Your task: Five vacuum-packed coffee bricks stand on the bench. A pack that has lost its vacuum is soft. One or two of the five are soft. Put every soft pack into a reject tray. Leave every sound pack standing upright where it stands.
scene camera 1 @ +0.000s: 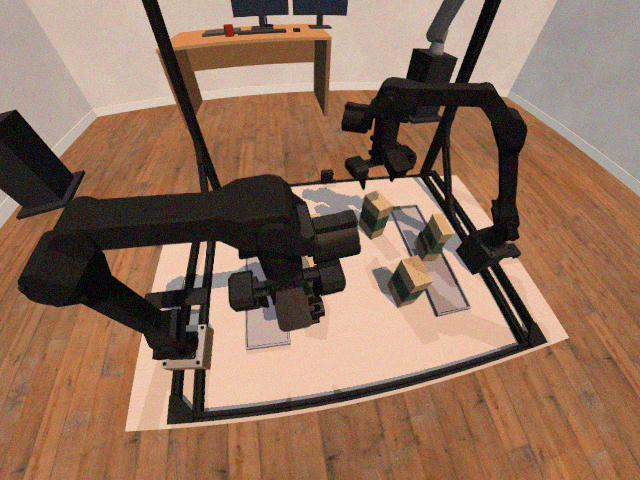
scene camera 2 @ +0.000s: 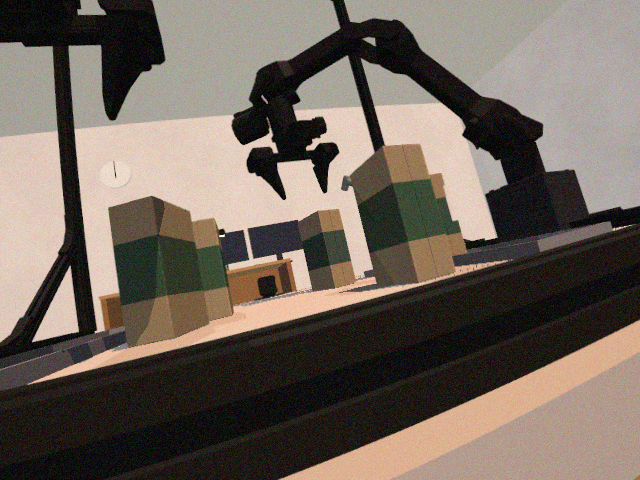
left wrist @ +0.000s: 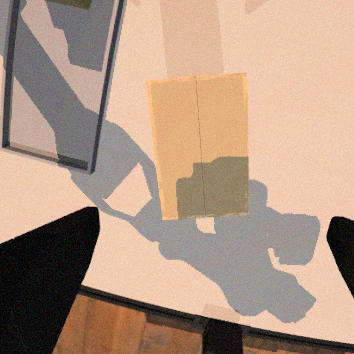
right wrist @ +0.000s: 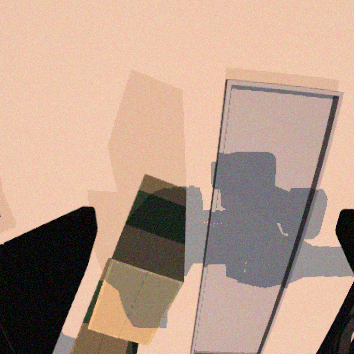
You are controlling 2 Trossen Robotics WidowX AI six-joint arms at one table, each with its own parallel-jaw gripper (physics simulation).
I see my left gripper (scene camera 2: 305, 195), my right gripper (scene camera 2: 46, 123), a tray (scene camera 1: 447, 297) and a tray (scene camera 1: 262, 326).
My left gripper also shows in scene camera 1 (scene camera 1: 377, 185) and in the left wrist view (left wrist: 216, 223). My right gripper shows as well in scene camera 1 (scene camera 1: 291, 300) and in the right wrist view (right wrist: 218, 219).
